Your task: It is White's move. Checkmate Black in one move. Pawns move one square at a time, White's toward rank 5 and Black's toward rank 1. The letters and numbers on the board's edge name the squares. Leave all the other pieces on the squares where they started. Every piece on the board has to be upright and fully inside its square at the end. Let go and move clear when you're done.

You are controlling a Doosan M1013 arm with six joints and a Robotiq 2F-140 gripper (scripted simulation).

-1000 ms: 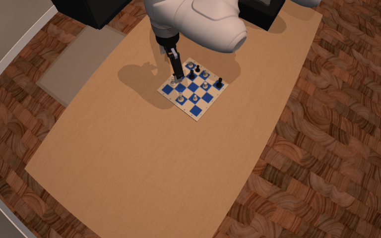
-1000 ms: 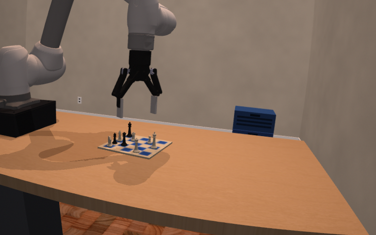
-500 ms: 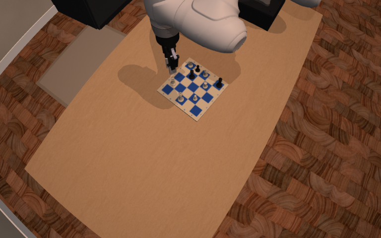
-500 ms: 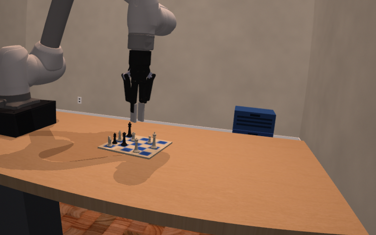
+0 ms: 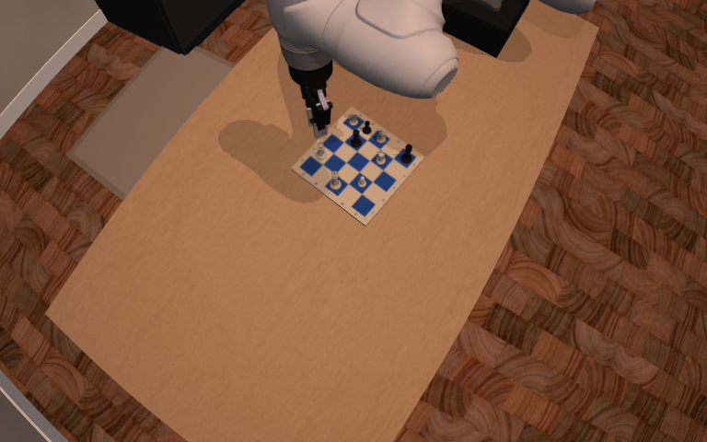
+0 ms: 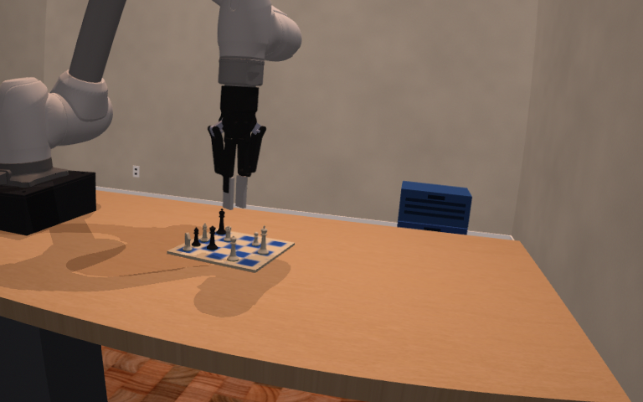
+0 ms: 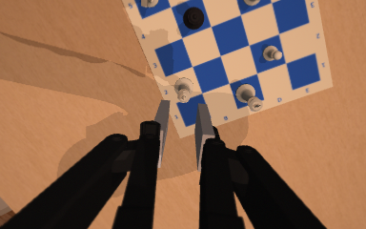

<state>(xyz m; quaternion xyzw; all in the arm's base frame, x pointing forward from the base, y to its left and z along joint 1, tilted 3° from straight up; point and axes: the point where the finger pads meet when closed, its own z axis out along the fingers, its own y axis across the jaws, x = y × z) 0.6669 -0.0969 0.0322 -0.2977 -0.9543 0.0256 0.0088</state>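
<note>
Right now my hand is 110 mm above the white king, 70 mm to the right of it and 50 mm short of it. From my hand the other things lie so: chessboard (150 mm below, 80 mm to the left, 30 mm behind); then white pawn (130 mm below, 120 mm to the left, 10 mm ahead).
</note>
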